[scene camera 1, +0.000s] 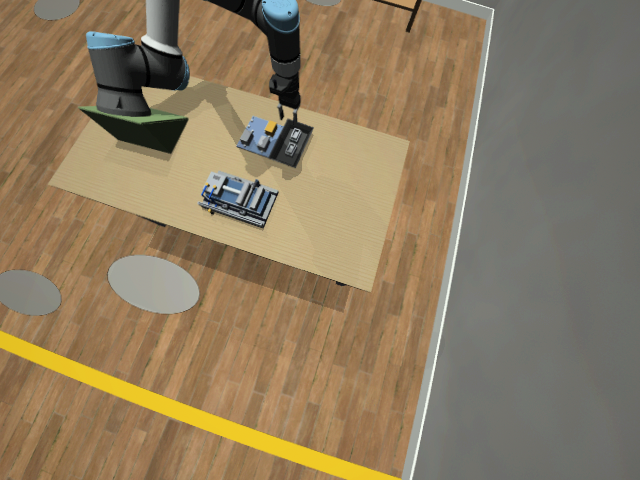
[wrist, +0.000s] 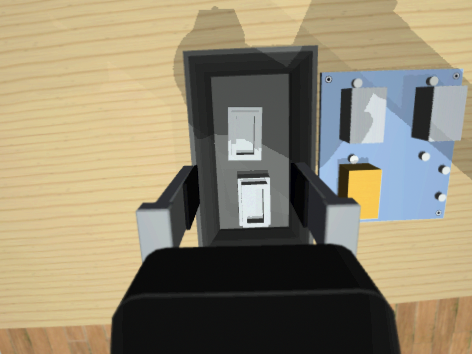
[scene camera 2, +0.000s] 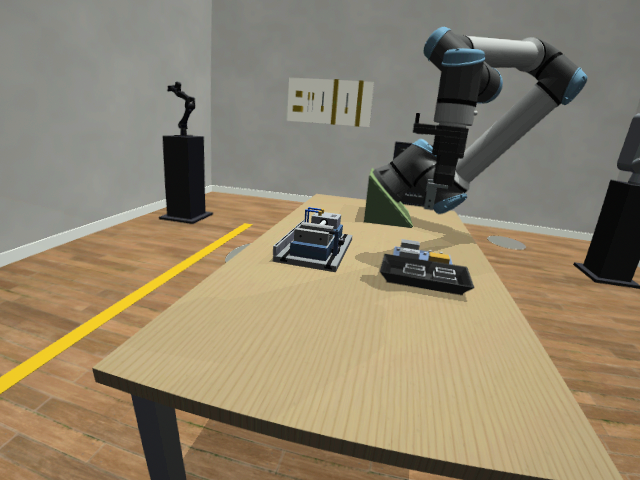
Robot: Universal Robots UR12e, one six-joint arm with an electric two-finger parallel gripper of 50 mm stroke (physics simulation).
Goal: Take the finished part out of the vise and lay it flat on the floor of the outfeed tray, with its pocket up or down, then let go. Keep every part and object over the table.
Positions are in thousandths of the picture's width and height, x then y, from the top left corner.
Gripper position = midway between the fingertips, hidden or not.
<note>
I see my gripper (scene camera 2: 668, 432) and a yellow block (wrist: 768, 513).
My gripper shows as well in the wrist view (wrist: 518, 518).
</note>
